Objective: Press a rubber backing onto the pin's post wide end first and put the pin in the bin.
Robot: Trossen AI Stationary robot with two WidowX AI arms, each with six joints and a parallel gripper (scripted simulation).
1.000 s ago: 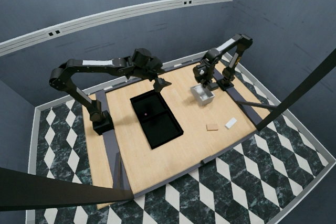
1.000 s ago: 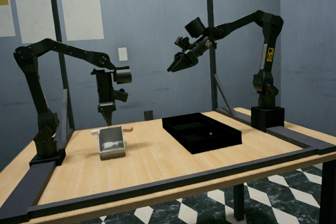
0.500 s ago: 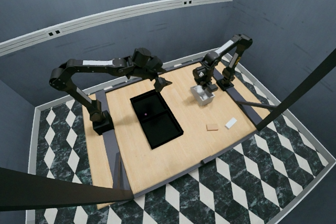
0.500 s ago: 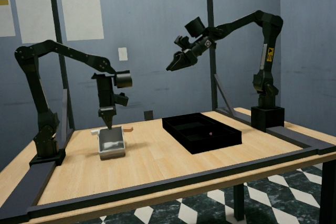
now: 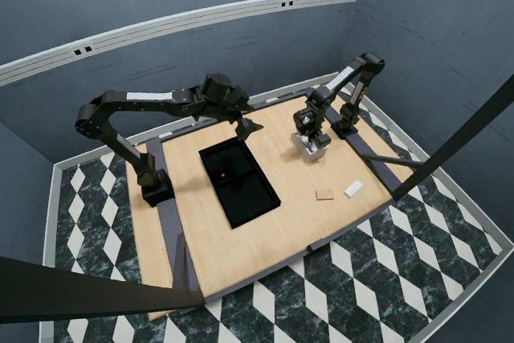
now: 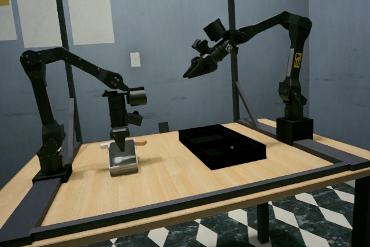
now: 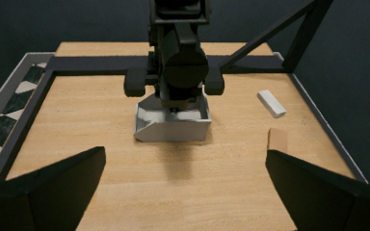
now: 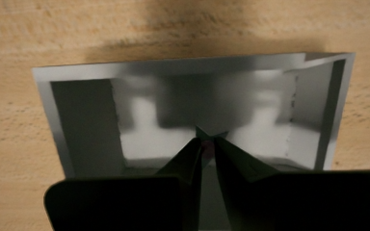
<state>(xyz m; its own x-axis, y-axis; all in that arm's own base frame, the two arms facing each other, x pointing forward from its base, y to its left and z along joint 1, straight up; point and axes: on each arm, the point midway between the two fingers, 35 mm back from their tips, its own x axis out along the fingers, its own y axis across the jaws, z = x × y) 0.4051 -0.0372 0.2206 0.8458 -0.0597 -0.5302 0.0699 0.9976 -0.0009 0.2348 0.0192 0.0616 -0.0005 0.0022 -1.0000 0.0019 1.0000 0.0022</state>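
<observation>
Now: the white bin 10 mm ahead of my right hand and 50 mm below it. The rest, counted from my right hand: tan block (240 mm behind, 60 mm to the left, 80 mm below); black tray (30 mm behind, 370 mm to the left, 70 mm below); white block (270 mm behind, 70 mm to the right, 80 mm below).
</observation>
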